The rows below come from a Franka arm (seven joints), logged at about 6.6 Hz.
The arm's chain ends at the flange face. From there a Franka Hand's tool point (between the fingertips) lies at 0.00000 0.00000 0.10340 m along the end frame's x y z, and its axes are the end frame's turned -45 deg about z.
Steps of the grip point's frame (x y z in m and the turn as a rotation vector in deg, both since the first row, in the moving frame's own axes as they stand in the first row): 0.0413, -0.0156, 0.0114, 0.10, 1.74, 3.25; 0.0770, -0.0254, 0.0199, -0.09, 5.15, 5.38; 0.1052, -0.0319, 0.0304, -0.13, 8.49, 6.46; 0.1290, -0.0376, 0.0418, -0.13, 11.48, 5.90; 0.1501, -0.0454, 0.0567, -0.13, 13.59, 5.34
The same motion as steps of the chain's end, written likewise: 0.0160, -0.0379, 0.0114, 1.30, 1.16, 3.25; 0.0295, -0.0663, 0.0203, 3.58, 3.71, 5.38; 0.0403, -0.0870, 0.0315, 5.91, 6.10, 6.46; 0.0492, -0.1042, 0.0439, 8.03, 8.21, 5.90; 0.0559, -0.1221, 0.0596, 9.52, 9.70, 5.34
